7 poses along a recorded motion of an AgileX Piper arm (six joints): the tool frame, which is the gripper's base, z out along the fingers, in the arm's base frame.
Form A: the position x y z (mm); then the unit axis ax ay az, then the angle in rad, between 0 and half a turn.
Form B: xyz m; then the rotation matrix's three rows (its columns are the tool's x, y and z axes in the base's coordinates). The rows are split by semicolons. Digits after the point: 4 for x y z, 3 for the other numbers.
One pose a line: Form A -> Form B
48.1, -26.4, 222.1, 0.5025, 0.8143, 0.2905, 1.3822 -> 0.0481, -0.0264, 0.2221; 0.393, 0.047, 0.918; 0.618, 0.726, -0.301; -0.681, 0.686, 0.256
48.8, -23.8, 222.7, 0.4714, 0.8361, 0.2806, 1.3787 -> 0.0488, -0.0238, 0.2227; 0.371, 0.043, 0.928; 0.594, 0.757, -0.273; -0.714, 0.653, 0.255
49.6, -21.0, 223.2, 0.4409, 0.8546, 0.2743, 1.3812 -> 0.0496, -0.0210, 0.2232; 0.346, 0.036, 0.937; 0.575, 0.781, -0.243; -0.741, 0.623, 0.250
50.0, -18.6, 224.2, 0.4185, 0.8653, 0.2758, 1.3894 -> 0.0500, -0.0186, 0.2242; 0.324, 0.026, 0.946; 0.568, 0.794, -0.216; -0.757, 0.607, 0.243
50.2, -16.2, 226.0, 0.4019, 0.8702, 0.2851, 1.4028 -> 0.0502, -0.0162, 0.2260; 0.302, 0.010, 0.953; 0.572, 0.798, -0.190; -0.763, 0.603, 0.235
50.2, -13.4, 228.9, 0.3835, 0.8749, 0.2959, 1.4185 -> 0.0502, -0.0134, 0.2289; 0.276, -0.008, 0.961; 0.577, 0.801, -0.159; -0.768, 0.599, 0.226
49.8, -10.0, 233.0, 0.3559, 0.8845, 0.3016, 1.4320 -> 0.0498, -0.0100, 0.2330; 0.247, -0.027, 0.969; 0.570, 0.812, -0.123; -0.784, 0.582, 0.217
